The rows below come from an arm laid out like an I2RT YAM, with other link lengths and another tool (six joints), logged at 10 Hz.
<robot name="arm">
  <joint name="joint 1" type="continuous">
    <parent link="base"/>
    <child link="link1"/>
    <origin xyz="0 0 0.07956" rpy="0 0 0"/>
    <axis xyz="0 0 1"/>
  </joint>
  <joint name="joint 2" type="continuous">
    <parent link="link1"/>
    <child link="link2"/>
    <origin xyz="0.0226 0.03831 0.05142" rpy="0 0 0"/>
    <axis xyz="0 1 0"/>
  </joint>
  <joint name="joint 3" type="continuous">
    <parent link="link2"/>
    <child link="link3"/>
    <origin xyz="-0.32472 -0.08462 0" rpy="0 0 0"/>
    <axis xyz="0 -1 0"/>
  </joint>
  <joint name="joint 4" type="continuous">
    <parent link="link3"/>
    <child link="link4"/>
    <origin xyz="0.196 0.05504 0.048" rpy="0 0 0"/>
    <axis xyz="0 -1 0"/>
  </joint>
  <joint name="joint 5" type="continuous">
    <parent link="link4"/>
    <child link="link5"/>
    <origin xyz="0.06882 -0.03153 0.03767" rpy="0 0 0"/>
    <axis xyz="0 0 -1"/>
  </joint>
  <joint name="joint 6" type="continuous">
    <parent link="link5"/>
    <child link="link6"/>
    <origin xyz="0.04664 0 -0.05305" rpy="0 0 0"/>
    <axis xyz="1 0 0"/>
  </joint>
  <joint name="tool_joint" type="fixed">
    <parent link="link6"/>
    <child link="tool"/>
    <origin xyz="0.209 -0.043 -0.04" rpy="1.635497 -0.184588 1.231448"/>
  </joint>
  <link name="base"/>
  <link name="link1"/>
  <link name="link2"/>
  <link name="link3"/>
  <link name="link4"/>
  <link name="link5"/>
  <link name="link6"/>
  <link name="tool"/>
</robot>
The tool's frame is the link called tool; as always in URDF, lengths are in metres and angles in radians. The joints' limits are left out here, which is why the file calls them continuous.
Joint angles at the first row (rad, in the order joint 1, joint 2, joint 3, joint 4, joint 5, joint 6):
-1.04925, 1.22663, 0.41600, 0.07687, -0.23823, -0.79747
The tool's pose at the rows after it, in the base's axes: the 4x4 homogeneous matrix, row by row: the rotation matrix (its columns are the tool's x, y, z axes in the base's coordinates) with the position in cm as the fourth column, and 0 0 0 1 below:
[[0.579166 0.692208 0.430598 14.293], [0.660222 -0.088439 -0.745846 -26.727], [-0.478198 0.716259 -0.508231 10.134], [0 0 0 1]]
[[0.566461 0.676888 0.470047 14.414], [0.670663 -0.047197 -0.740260 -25.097], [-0.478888 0.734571 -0.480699 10.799], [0 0 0 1]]
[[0.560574 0.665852 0.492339 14.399], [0.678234 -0.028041 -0.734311 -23.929], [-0.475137 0.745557 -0.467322 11.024], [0 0 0 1]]
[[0.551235 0.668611 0.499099 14.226], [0.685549 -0.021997 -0.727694 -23.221], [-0.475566 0.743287 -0.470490 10.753], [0 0 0 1]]
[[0.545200 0.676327 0.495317 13.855], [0.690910 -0.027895 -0.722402 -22.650], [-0.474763 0.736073 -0.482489 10.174], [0 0 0 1]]
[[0.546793 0.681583 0.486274 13.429], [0.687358 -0.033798 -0.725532 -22.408], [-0.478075 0.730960 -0.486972 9.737], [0 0 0 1]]
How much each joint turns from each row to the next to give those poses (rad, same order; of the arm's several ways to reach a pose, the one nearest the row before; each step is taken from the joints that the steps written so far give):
-0.00001, -0.09192, -0.01869, -0.06294, -0.03892, -0.01451
0.00077, -0.09003, -0.02059, -0.04273, -0.03395, -0.01640
-0.00004, -0.05990, -0.01296, -0.03399, -0.02177, -0.00537
-0.00001, -0.02593, -0.00953, -0.02288, -0.00764, -0.00916
0.00009, -0.01487, -0.01226, -0.01746, 0.00160, -0.00451
0.00006, -0.01187, -0.01600, -0.00044, 0.00958, 0.00042

